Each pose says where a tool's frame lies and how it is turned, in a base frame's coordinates. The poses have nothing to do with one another.
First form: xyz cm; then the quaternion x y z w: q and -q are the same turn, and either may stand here.
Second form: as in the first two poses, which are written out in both.
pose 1, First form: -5.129 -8.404 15.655 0.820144 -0.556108 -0.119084 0.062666
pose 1, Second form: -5.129 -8.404 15.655 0.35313 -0.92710 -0.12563 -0.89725 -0.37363 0.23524
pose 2, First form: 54.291 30.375 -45.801 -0.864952 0.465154 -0.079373 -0.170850
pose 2, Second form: 54.291 30.375 -45.801 0.55466 -0.77755 0.29625 -0.83179 -0.50888 0.22171
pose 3, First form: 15.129 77.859 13.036 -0.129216 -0.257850 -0.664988 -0.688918
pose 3, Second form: 15.129 77.859 13.036 -0.01739 0.98288 -0.18342 -0.84961 0.08219 0.52097
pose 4, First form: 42.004 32.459 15.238 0.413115 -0.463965 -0.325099 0.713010
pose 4, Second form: 42.004 32.459 15.238 0.35809 -0.84694 0.39302 0.08026 0.44729 0.89078
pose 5, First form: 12.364 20.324 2.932 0.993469 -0.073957 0.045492 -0.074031
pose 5, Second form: 12.364 20.324 2.932 0.98492 -0.15368 0.07944 -0.14021 -0.97810 -0.15382
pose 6, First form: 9.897 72.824 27.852 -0.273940 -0.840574 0.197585 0.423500
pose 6, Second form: 9.897 72.824 27.852 -0.49121 0.62789 0.60371 0.29318 0.77183 -0.56420
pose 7, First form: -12.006 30.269 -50.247 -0.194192 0.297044 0.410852 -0.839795
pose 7, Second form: -12.006 30.269 -50.247 0.48593 -0.80543 0.33934 0.57470 0.58698 0.57024
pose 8, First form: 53.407 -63.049 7.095 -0.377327 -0.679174 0.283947 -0.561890
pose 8, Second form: 53.407 -63.049 7.095 -0.08381 0.19345 -0.97752 0.83164 0.55400 0.03833
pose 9, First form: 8.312 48.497 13.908 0.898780 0.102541 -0.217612 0.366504
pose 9, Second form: 8.312 48.497 13.908 0.88426 0.02481 -0.46633 0.34383 -0.71032 0.61418
